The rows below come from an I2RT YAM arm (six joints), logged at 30 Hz.
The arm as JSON. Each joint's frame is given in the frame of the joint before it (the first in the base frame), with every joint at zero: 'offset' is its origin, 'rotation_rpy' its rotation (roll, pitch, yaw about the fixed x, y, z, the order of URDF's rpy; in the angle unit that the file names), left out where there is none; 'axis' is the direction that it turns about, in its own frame. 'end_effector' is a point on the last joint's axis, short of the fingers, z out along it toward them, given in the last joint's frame.
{
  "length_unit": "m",
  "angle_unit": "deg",
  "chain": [
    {
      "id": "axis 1",
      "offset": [
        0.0,
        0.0,
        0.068
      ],
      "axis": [
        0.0,
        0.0,
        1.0
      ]
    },
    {
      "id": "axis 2",
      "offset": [
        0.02,
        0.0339,
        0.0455
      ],
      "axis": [
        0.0,
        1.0,
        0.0
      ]
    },
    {
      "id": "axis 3",
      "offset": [
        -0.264,
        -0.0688,
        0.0
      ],
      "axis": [
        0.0,
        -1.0,
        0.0
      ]
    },
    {
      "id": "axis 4",
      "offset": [
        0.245,
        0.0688,
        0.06
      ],
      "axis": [
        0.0,
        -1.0,
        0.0
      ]
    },
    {
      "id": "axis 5",
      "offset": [
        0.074,
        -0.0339,
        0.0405
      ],
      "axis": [
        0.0,
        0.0,
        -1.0
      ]
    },
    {
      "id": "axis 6",
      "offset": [
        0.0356,
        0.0,
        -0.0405
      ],
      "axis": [
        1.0,
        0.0,
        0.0
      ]
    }
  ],
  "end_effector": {
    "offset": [
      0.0,
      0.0,
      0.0
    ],
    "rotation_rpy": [
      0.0,
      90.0,
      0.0
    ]
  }
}
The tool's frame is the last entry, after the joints.
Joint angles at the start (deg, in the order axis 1, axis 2, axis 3, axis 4, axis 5, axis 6):
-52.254, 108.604, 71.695, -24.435, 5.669, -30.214
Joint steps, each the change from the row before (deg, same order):
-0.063, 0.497, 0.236, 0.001, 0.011, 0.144
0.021, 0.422, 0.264, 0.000, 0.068, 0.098
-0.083, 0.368, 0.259, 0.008, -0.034, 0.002
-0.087, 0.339, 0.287, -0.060, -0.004, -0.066
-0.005, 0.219, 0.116, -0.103, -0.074, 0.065
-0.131, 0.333, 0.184, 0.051, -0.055, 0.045
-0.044, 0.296, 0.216, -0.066, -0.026, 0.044
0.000, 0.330, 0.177, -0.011, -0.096, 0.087
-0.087, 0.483, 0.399, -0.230, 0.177, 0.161
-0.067, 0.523, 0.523, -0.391, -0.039, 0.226
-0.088, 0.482, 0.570, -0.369, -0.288, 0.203
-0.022, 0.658, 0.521, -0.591, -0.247, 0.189
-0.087, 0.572, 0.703, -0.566, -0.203, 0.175
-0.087, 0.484, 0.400, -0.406, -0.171, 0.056
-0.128, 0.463, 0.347, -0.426, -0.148, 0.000
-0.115, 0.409, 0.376, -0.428, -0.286, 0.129
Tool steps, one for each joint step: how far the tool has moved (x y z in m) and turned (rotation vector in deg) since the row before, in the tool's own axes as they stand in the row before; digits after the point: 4 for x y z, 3 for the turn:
0.0000, -0.0002, 0.0024, -0.097, 0.249, 0.173
-0.0005, 0.0000, 0.0018, -0.027, 0.164, 0.064
-0.0003, -0.0006, 0.0016, -0.049, 0.096, 0.065
-0.0003, -0.0007, 0.0014, -0.028, 0.122, -0.001
0.0000, 0.0001, 0.0010, -0.165, 0.142, 0.049
0.0001, -0.0008, 0.0016, -0.049, 0.097, 0.151
-0.0002, -0.0003, 0.0013, -0.079, 0.126, 0.069
-0.0002, 0.0001, 0.0016, -0.164, 0.094, 0.071
-0.0002, -0.0007, 0.0020, 0.030, 0.385, 0.208
-0.0006, -0.0006, 0.0019, -0.202, 0.339, 0.247
-0.0009, -0.0008, 0.0015, -0.357, 0.129, 0.255
-0.0002, 0.0002, 0.0027, -0.561, 0.520, 0.143
-0.0010, -0.0009, 0.0017, -0.358, 0.305, 0.216
0.0000, -0.0004, 0.0020, -0.356, 0.369, 0.094
0.0004, -0.0006, 0.0020, -0.348, 0.436, 0.072
0.0000, -0.0006, 0.0016, -0.435, 0.295, 0.198

